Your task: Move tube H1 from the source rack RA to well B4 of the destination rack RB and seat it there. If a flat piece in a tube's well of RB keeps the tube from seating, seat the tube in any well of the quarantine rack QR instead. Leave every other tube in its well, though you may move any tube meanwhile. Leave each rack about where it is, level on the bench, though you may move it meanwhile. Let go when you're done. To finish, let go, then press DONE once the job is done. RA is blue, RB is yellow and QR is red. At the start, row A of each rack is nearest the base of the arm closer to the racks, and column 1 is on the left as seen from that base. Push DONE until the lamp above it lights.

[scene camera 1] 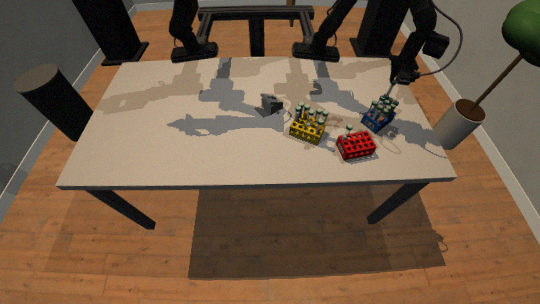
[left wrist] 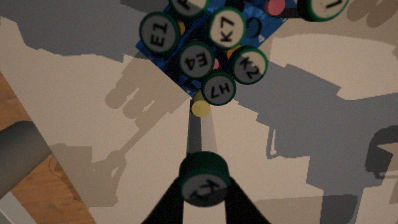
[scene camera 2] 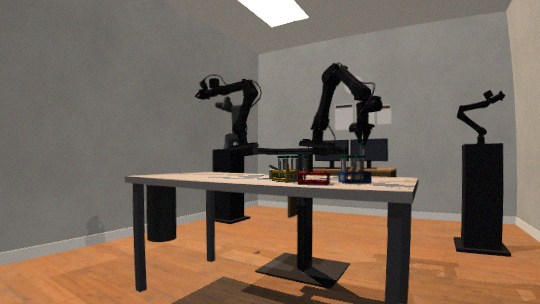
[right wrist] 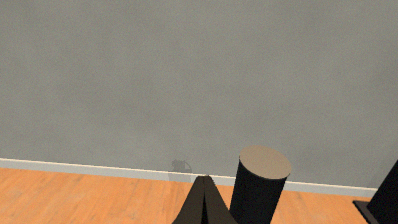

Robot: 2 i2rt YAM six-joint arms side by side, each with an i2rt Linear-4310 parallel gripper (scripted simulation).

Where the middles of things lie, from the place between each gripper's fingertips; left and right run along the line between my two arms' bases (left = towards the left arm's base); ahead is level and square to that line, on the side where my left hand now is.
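From my right hand, the red rack QR [scene camera 1: 364, 145] is 33 cm ahead of it and 56 cm below it, and it is also 110 cm to the left of that hand.
Counted from my left hand, the red rack QR is 16 cm below it and 16 cm to the right of it, while being 22 cm ahead of it.
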